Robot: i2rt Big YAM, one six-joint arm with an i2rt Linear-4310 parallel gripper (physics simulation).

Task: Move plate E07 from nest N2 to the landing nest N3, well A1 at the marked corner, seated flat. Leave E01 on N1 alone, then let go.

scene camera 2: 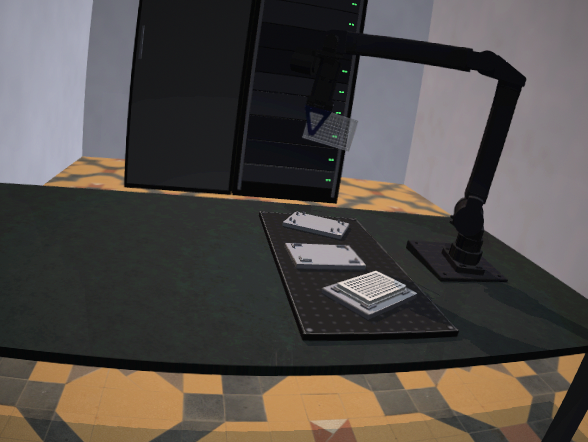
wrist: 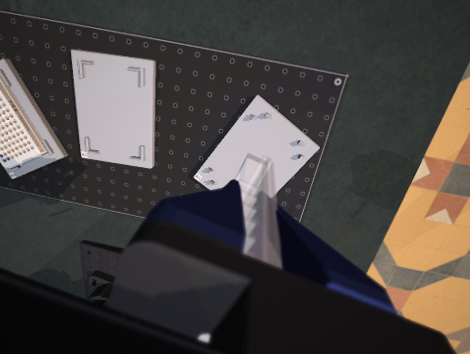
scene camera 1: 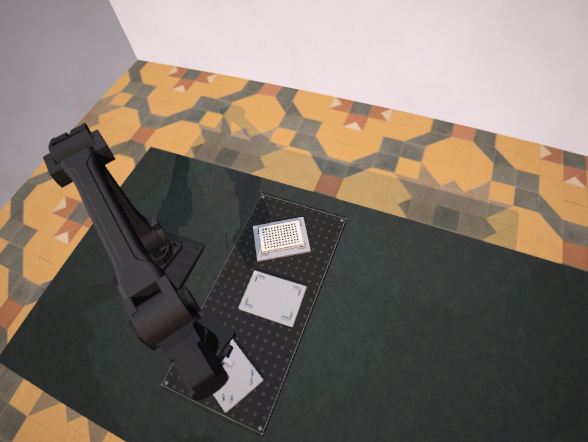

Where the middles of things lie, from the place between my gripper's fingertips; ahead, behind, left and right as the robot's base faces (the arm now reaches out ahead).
Scene:
I see my gripper 5 cm past the clear well plate (scene camera 2: 337, 131) and 2 cm below it.

